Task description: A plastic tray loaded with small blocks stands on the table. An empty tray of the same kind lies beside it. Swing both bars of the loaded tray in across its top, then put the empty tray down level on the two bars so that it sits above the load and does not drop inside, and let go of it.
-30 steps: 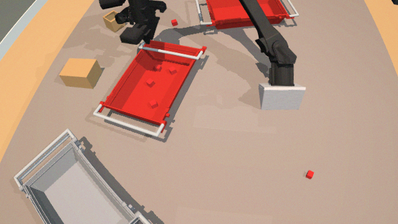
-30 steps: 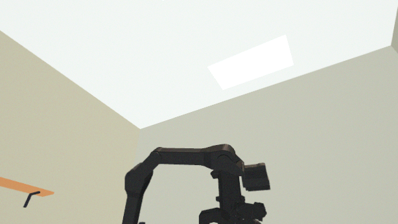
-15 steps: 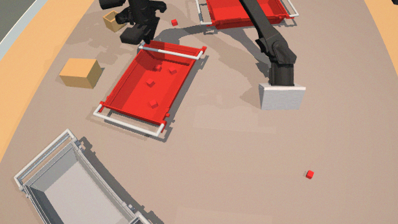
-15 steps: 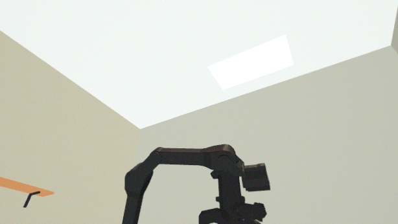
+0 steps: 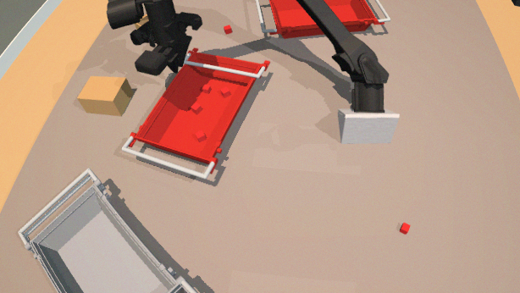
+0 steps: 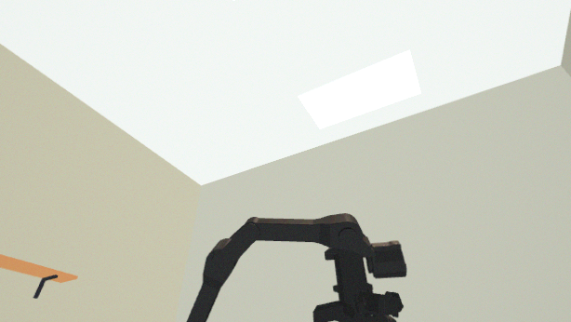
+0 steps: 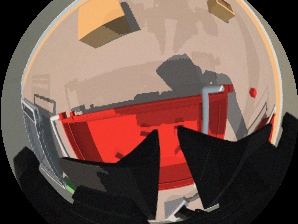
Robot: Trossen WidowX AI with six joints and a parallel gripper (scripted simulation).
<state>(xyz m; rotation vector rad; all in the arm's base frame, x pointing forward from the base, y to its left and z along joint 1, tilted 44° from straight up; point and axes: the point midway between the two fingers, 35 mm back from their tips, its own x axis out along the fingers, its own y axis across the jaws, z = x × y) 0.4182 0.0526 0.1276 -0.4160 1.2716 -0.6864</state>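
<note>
Now: the red tray 34 cm to the right of my gripper tip, 31 cm behind it and 5 cm below it. Also, from my gripper tip: small red cube: 51 cm behind, 29 cm to the left, 9 cm below.
</note>
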